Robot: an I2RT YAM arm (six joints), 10 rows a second.
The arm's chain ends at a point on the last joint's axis. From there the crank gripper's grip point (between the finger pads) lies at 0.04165 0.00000 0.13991 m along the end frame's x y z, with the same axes.
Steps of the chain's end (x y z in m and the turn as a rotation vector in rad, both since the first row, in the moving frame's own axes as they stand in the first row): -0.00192 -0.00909 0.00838 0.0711 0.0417 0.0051; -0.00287 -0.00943 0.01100 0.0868 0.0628 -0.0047; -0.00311 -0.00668 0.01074 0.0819 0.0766 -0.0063; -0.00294 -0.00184 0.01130 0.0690 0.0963 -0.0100; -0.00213 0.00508 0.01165 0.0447 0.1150 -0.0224; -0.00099 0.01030 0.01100 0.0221 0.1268 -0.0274
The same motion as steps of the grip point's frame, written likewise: 0.00390 -0.01874 0.00618 0.0711 0.0417 0.0051; 0.00579 -0.02165 0.00758 0.0868 0.0628 -0.0047; 0.00743 -0.01828 0.00667 0.0819 0.0766 -0.0063; 0.01026 -0.01182 0.00630 0.0690 0.0963 -0.0100; 0.01356 -0.00216 0.00579 0.0447 0.1150 -0.0224; 0.01631 0.00589 0.00456 0.0221 0.1268 -0.0274
